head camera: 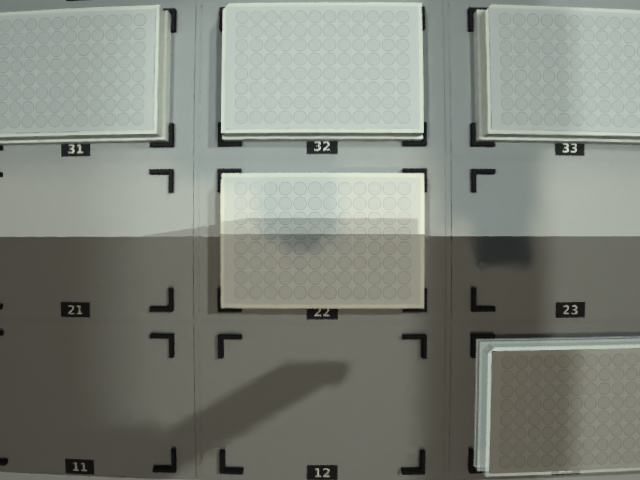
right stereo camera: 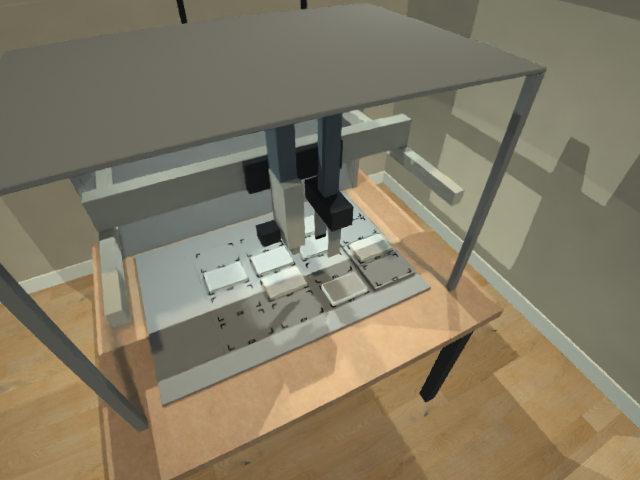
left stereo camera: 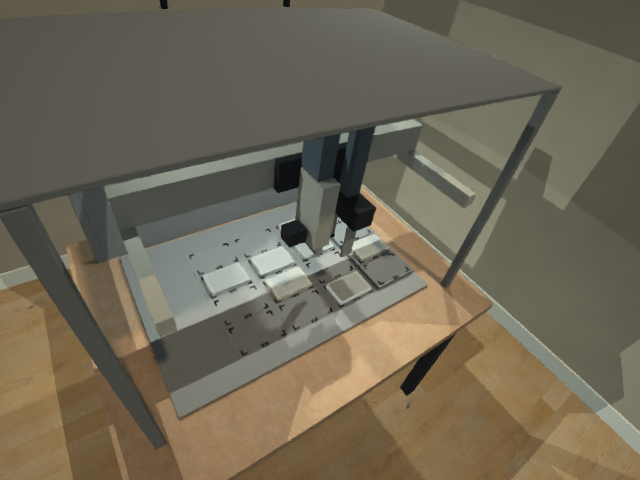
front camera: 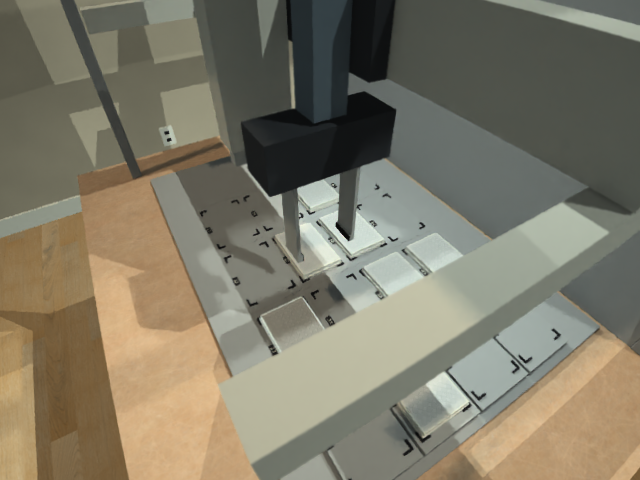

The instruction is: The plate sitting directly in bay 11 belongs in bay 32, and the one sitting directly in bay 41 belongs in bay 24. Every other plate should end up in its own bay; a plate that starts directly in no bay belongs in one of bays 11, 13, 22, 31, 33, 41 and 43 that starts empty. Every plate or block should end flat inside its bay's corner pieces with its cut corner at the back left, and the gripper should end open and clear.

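Places are measured from the robot's base along level axes (x ahead, y left, z up), in millimetres.
Where they show: gripper, fingertip midpoint: (right stereo camera: 326,245) (left stereo camera: 336,245) (front camera: 320,243); robot's base at its link origin: (right stereo camera: 230,349) (left stereo camera: 243,354) (front camera: 201,213).
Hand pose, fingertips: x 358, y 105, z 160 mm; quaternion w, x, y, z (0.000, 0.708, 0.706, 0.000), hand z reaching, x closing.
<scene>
Things, the pixels of their top centre, and the offset from my fingertips. "pt": a spot on its surface instead.
- bay 32 at a spot on its surface: (head camera: 322,67) (front camera: 350,228) pt dy +151, dx -130, dz -146 mm
- bay 22 at a spot on its surface: (head camera: 322,242) (front camera: 306,246) pt dy +44, dx -130, dz -146 mm
- bay 31 at a spot on its surface: (head camera: 77,74) (front camera: 313,190) pt dy +150, dx -284, dz -146 mm
- bay 33 at a spot on its surface: (head camera: 563,69) (front camera: 396,275) pt dy +152, dx +21, dz -146 mm
- bay 13 at a spot on its surface: (head camera: 563,408) (front camera: 295,326) pt dy -60, dx +21, dz -146 mm
My gripper (front camera: 323,246) (right stereo camera: 327,246) is open and empty, hanging above the deck right of bay 22; the head view does not show it. Plates lie in bay 32 (front camera: 357,227) (head camera: 322,67), bay 22 (front camera: 308,248) (head camera: 322,242), bay 31 (front camera: 319,194) (head camera: 77,74), bay 33 (front camera: 392,272) (head camera: 563,69) and bay 13 (front camera: 292,322) (head camera: 563,408). Another plate (front camera: 433,251) lies in bay 43. A plate (front camera: 434,403) (left stereo camera: 371,249) (right stereo camera: 368,248) lies in bay 24. Plate 13's cut corner shows at the back left; plate 22's is unclear. Bays 11, 12, 21 and 23 hold no plate.
The parked pipetting stage (left stereo camera: 317,209) (right stereo camera: 289,211) stands left of the gripper. A pale beam (front camera: 413,330) crosses the front view and hides part of the deck. The grey gantry rail (right stereo camera: 196,178) runs behind the bays. Posts (left stereo camera: 498,191) (right stereo camera: 498,180) hold the roof.
</scene>
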